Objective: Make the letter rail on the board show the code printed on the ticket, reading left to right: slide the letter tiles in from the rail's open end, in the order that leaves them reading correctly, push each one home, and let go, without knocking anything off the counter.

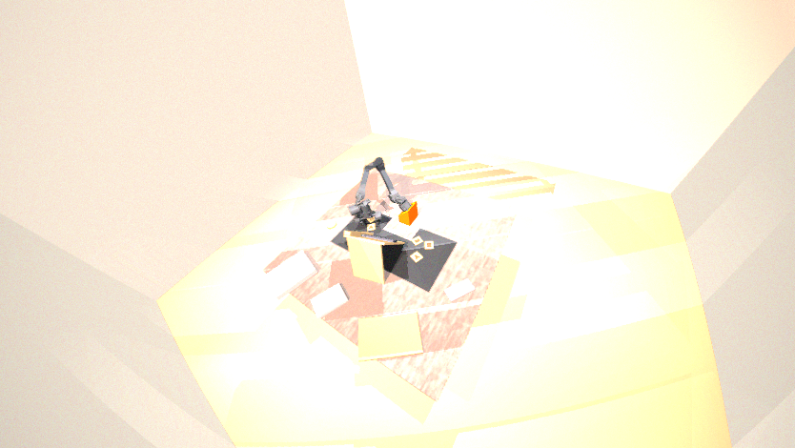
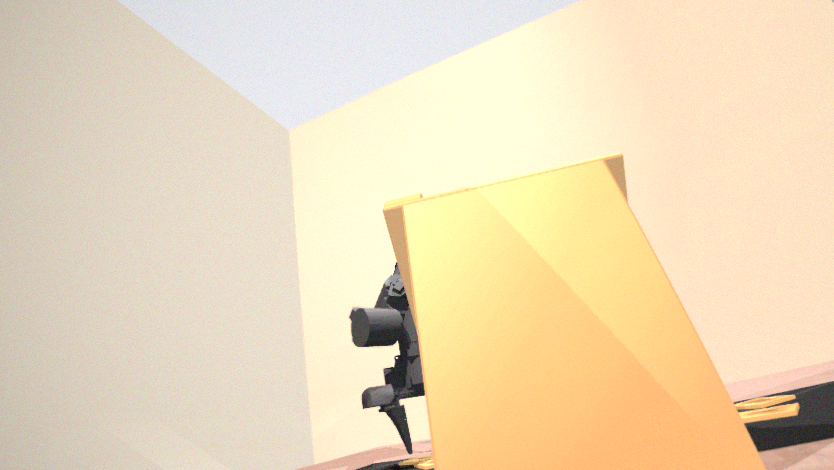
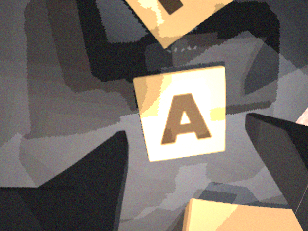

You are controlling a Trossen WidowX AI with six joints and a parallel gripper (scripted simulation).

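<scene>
Right now my gripper tip is 2 cm above the letter tile. The rest, counted from my gripper tip: white ticket: 6 cm ahead, 23 cm to the left, 6 cm above; flat yellow slab: 45 cm ahead, 60 cm to the left, 2 cm below; black mat: 2 cm behind, 20 cm to the left, 2 cm below.
</scene>
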